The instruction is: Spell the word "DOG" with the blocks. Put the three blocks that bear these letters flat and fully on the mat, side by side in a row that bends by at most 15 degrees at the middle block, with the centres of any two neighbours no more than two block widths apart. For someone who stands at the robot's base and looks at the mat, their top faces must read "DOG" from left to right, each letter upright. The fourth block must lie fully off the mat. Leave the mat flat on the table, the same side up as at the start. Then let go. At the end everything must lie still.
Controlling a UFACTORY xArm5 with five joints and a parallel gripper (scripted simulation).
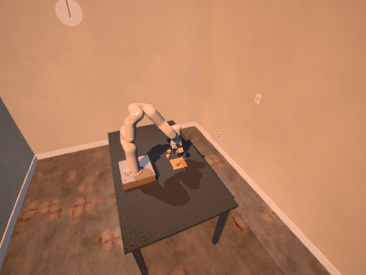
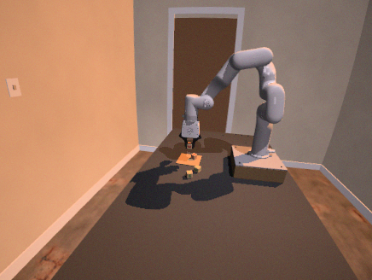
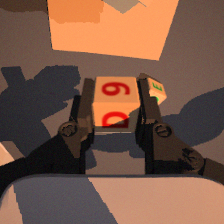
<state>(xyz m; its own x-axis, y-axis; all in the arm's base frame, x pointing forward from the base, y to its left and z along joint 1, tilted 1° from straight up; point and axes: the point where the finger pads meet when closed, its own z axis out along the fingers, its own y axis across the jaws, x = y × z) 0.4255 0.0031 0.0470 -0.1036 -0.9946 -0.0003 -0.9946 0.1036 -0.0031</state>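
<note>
My hand is 50 mm to the left of the orange mat and 120 mm above it.
</note>
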